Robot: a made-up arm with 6 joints.
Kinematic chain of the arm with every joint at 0, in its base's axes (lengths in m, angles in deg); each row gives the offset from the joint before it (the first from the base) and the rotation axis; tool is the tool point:
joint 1: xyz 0 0 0.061 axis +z
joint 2: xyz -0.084 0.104 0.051 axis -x
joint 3: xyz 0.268 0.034 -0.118 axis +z
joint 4: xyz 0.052 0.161 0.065 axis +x
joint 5: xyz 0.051 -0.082 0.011 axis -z
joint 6: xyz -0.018 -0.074 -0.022 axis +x
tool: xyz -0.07 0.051 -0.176
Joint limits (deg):
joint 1: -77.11..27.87
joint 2: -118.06..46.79
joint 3: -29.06..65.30
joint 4: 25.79..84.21
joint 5: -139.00..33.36
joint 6: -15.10..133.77
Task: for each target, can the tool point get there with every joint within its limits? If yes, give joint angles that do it. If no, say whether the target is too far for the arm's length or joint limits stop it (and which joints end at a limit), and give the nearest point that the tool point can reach.
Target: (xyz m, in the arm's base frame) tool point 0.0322 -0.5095 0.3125
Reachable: no: joint limits stop it (at a limit: joint 1, joint 2, joint 3, joint 4, joint 5) | nearest point 0.1033 -0.3663 0.3277 | short by 0.161 m
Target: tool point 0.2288 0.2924 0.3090
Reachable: yes | joints -20.58 -99.91 50.20 32.24 -50.99 9.53
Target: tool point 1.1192 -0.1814 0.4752
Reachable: no: too far | nearest point 0.6315 -0.1023 0.2891 | short by 0.528 m
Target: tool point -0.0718 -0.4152 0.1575
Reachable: no: joint limits stop it (at a limit: joint 1, joint 2, joint 3, joint 5, joint 6) | nearest point 0.0262 -0.3058 0.0769 | short by 0.168 m
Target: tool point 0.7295 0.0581 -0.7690
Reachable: no: too far | nearest point 0.4449 0.0354 -0.3009 | short by 0.548 m
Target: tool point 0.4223 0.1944 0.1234
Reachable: yes | joints -47.72 -22.93 15.13 63.63 14.54 28.57
